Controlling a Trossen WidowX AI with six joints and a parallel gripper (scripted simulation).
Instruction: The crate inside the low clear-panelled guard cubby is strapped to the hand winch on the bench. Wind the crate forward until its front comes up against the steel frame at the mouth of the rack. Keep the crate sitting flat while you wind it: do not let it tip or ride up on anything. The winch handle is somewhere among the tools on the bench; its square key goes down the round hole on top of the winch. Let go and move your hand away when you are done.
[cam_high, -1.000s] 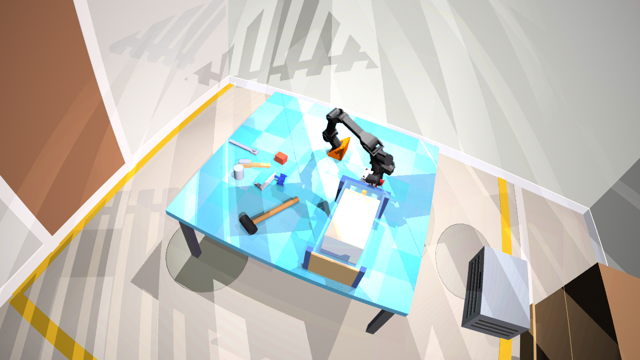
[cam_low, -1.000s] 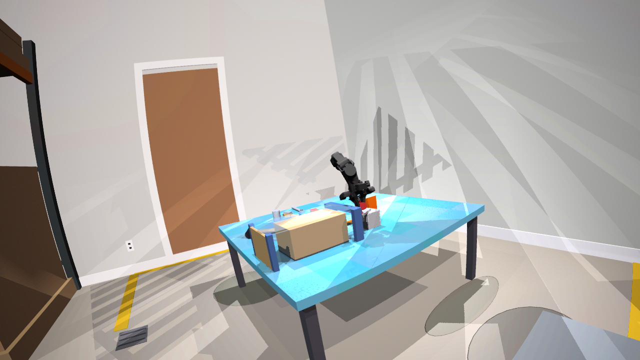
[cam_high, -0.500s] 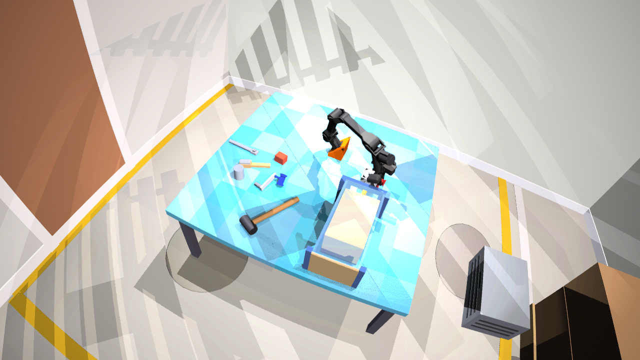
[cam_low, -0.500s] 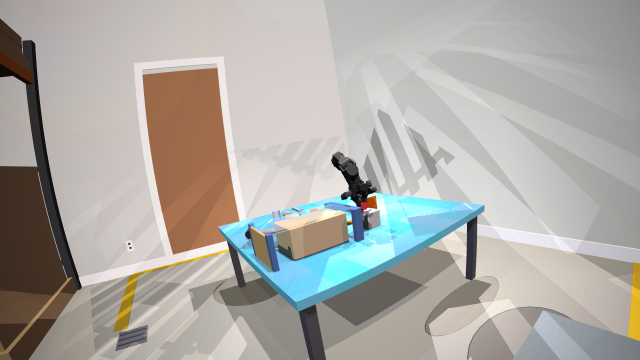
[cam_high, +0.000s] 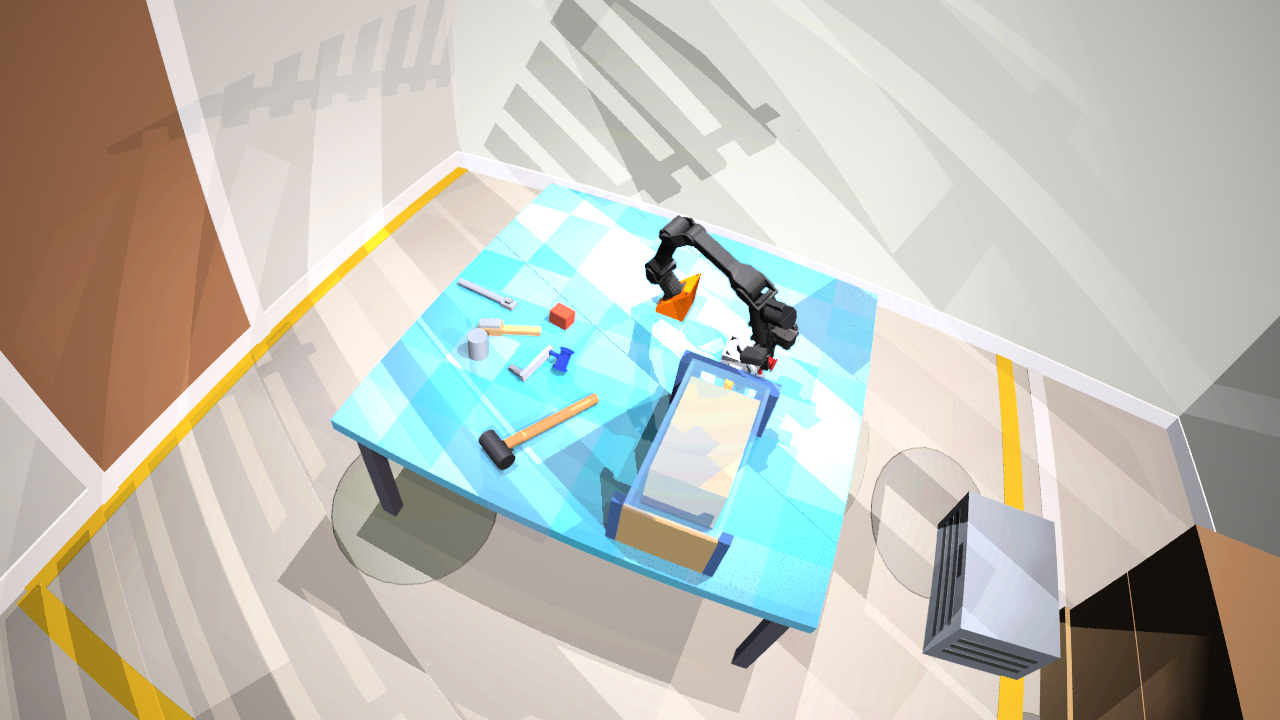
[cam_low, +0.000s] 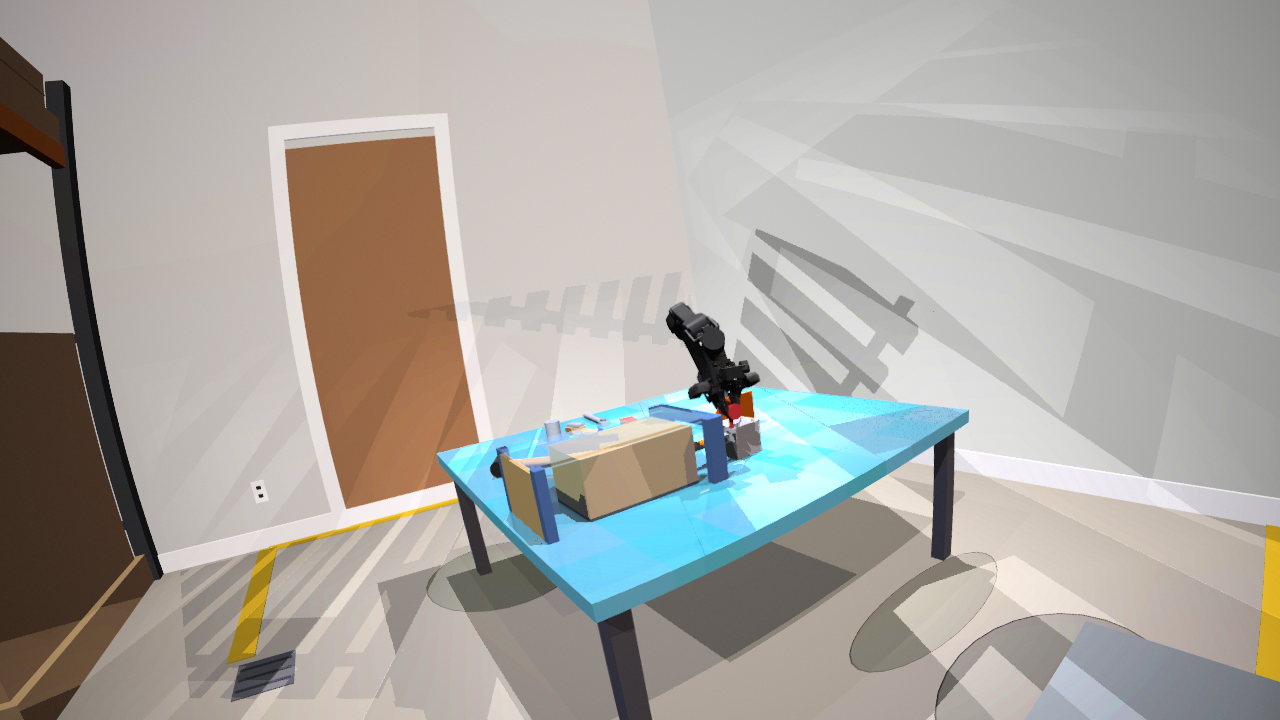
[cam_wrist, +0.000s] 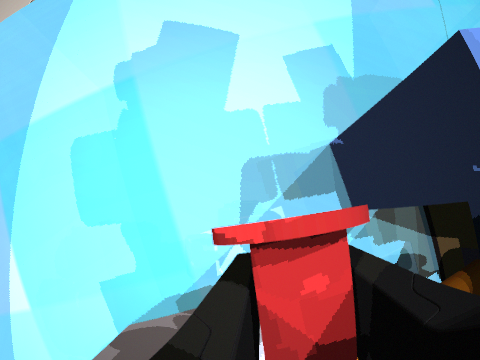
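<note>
The winch handle lies 30 mm behind my gripper tip, 40 mm to the right of it and 30 mm below it. The rest, counted from my gripper tip: clear-panelled cubby: 320 mm ahead, 100 mm to the right, 20 mm below; red knob: 10 mm to the right; grey winch: 100 mm behind, 90 mm to the right, 100 mm below.
</note>
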